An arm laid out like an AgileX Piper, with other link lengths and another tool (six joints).
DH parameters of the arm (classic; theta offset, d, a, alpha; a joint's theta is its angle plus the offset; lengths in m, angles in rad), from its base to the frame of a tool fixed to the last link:
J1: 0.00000 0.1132 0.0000 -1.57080
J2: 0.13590 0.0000 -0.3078 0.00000
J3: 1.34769 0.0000 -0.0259 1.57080
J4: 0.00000 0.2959 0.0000 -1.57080
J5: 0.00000 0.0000 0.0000 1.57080
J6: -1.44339 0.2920 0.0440 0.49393
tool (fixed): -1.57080 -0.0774 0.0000 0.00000
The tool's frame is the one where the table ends.
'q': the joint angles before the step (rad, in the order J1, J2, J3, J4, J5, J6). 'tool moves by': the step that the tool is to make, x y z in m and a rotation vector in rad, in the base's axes. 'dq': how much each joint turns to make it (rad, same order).
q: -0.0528 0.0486 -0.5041 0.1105 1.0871 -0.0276
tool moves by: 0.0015 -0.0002 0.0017 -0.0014 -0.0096 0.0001
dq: 0.0000 0.0002 0.0000 0.0001 -0.0097 -0.0018
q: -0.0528 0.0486 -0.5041 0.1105 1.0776 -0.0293
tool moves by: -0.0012 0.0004 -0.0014 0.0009 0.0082 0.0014
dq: -0.0004 0.0001 -0.0001 0.0015 0.0083 -0.0004
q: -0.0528 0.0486 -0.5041 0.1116 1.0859 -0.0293
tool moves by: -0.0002 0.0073 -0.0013 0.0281 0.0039 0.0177
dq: 0.0008 0.0000 0.0002 0.0323 0.0052 0.0007
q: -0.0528 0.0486 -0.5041 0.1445 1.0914 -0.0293
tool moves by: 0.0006 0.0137 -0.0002 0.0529 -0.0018 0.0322
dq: 0.0000 0.0001 -0.0002 0.0619 0.0012 0.0000
